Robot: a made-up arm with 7 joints. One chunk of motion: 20 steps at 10 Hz.
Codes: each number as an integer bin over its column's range. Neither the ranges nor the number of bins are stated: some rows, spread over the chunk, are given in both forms.
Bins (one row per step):
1: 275 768 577 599 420 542 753
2: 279 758 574 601 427 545 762
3: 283 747 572 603 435 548 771
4: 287 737 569 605 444 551 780
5: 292 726 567 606 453 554 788
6: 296 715 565 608 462 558 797
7: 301 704 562 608 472 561 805
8: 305 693 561 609 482 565 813
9: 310 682 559 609 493 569 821
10: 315 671 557 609 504 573 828
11: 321 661 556 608 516 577 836
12: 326 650 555 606 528 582 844
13: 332 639 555 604 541 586 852
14: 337 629 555 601 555 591 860
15: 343 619 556 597 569 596 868
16: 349 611 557 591 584 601 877
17: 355 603 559 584 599 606 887
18: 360 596 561 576 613 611 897
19: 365 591 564 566 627 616 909
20: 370 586 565 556 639 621 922
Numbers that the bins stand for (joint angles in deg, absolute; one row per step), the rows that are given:
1: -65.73 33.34 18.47 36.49 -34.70 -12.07 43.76
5: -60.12 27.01 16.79 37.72 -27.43 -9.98 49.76
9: -54.19 20.37 15.44 38.25 -18.62 -7.37 55.42
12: -48.91 15.54 14.77 37.72 -10.91 -5.10 59.37
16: -41.32 9.66 15.11 35.07 1.42 -1.79 65.03
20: -34.40 5.89 16.45 28.89 13.53 1.70 72.74
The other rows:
2: -64.41 31.83 17.97 36.84 -33.16 -11.55 45.30
3: -63.09 30.18 17.63 37.19 -31.40 -11.03 46.85
4: -61.77 28.67 17.13 37.55 -29.41 -10.51 48.39
6: -58.80 25.35 16.45 38.08 -25.45 -9.28 51.31
7: -57.15 23.69 15.95 38.08 -23.25 -8.76 52.68
8: -55.83 22.03 15.78 38.25 -21.04 -8.06 54.05
10: -52.54 18.71 15.11 38.25 -16.20 -6.67 56.62
11: -50.56 17.20 14.94 38.08 -13.56 -5.97 58.00
13: -46.93 13.88 14.77 37.37 -8.05 -4.40 60.74
14: -45.28 12.38 14.77 36.84 -4.97 -3.53 62.11
15: -43.30 10.87 14.94 36.13 -1.88 -2.66 63.48
17: -39.34 8.45 15.44 33.84 4.72 -0.92 66.74
18: -37.70 7.40 15.78 32.42 7.81 -0.04 68.46
19: -36.05 6.64 16.28 30.66 10.89 0.83 70.51

